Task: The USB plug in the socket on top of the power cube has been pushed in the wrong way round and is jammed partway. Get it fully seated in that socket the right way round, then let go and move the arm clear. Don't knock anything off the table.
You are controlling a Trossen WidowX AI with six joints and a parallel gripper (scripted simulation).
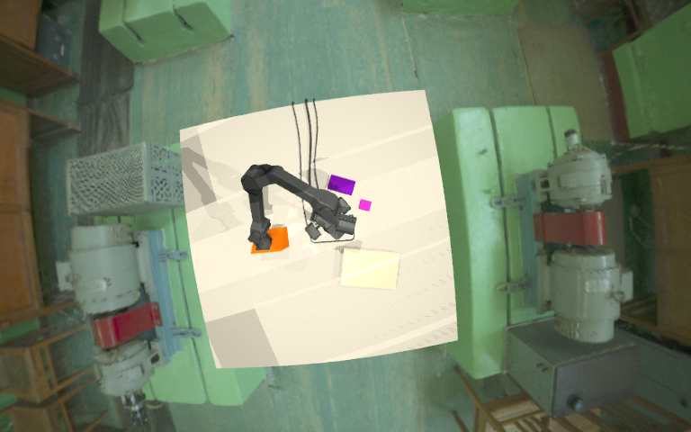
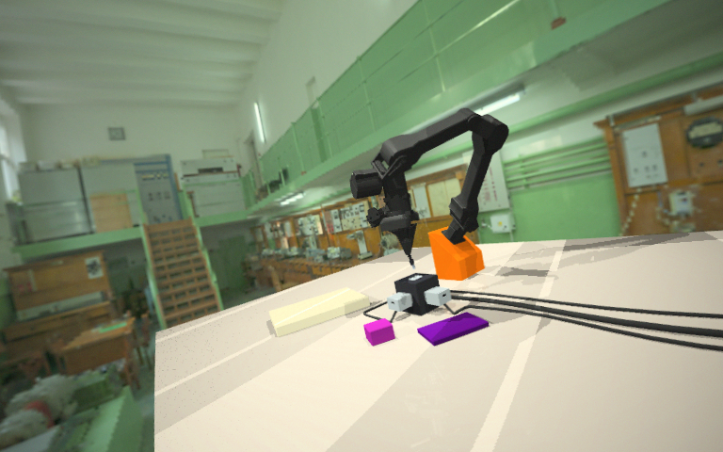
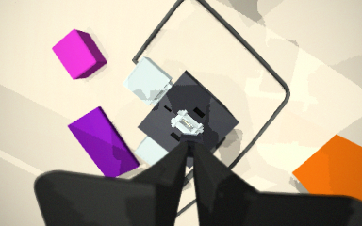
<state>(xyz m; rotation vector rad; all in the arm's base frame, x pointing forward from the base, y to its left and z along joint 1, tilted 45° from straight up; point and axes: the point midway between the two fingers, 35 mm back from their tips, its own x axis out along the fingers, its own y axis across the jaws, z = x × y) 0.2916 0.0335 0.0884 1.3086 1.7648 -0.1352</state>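
My gripper tip is now 20 mm above the USB plug. From my gripper tip the other things lie so: dark purple flat block: 60 mm ahead, 150 mm to the left, 130 mm below; then cream slab: 160 mm ahead, 250 mm to the right, 120 mm below; then magenta cube: 160 mm ahead, 50 mm to the left, 120 mm below.
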